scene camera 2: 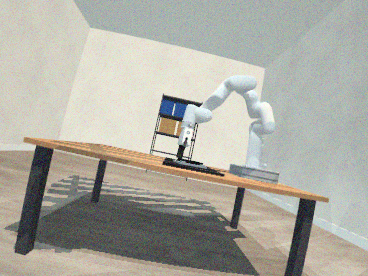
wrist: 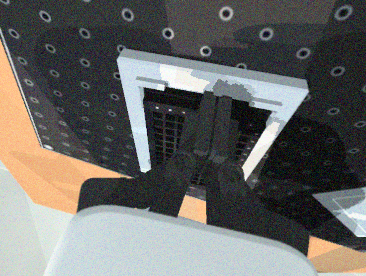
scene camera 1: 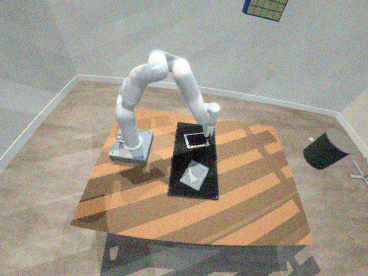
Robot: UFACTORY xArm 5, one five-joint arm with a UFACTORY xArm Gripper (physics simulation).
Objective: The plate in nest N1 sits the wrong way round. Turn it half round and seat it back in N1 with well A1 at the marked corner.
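The dark plate point(scene camera 1: 196, 139) point(wrist: 165, 130) with a grid of wells lies inside the pale rectangular frame of nest N1 point(scene camera 1: 198, 146) point(wrist: 132, 115). Its well labels and the marked corner cannot be made out. My gripper point(scene camera 1: 210, 136) point(scene camera 2: 180, 159) point(wrist: 211, 107) is shut, with nothing between its fingers. It points down at the frame's far side in the wrist view, with the fingertips over the inner edge of that bar, near its middle. The fingers hide part of the plate, and whether they touch it or the frame cannot be told.
The nest sits on a black board point(scene camera 1: 206, 157) point(scene camera 2: 215, 172) point(wrist: 65, 100) with rows of holes. A pale flat piece point(scene camera 1: 194, 175) point(wrist: 350, 210) lies turned on the same board. The board lies on the wooden table point(scene camera 1: 250, 200) point(scene camera 2: 100, 150). A shelf rack point(scene camera 2: 181, 99) stands behind.
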